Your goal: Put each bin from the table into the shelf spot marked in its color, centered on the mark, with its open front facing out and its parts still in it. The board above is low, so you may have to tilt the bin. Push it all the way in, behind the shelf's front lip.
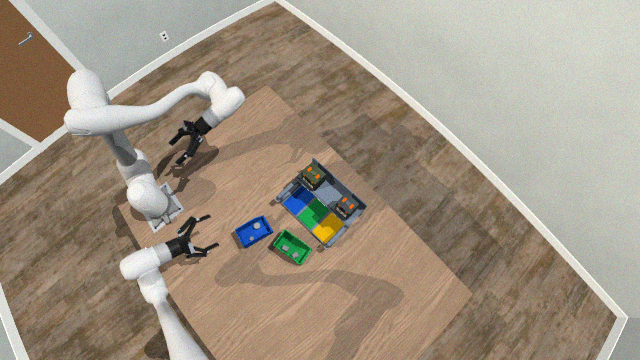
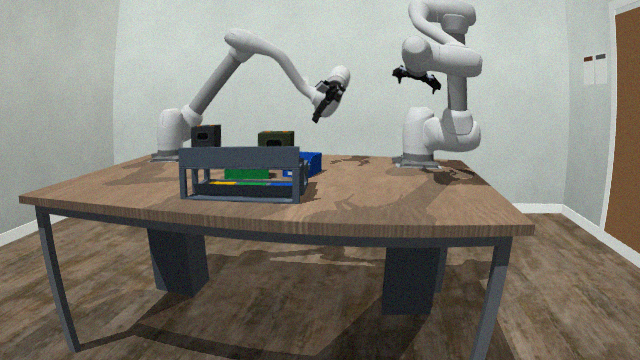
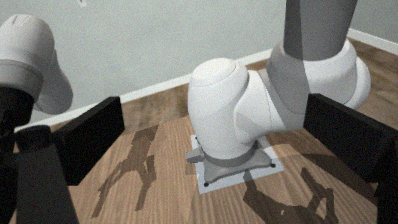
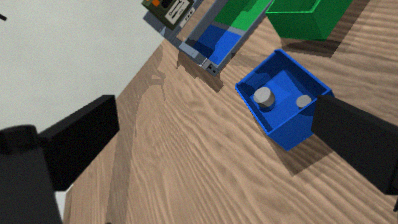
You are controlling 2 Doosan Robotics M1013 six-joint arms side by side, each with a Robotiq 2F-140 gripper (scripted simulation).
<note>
In view: my left gripper [image 3: 213, 112], my right gripper [image 1: 213, 230] and a blue bin [image 4: 287, 79].
My right gripper also shows in image 4 [image 4: 214, 113]. Image 3 misses the blue bin: it is out of frame.
</note>
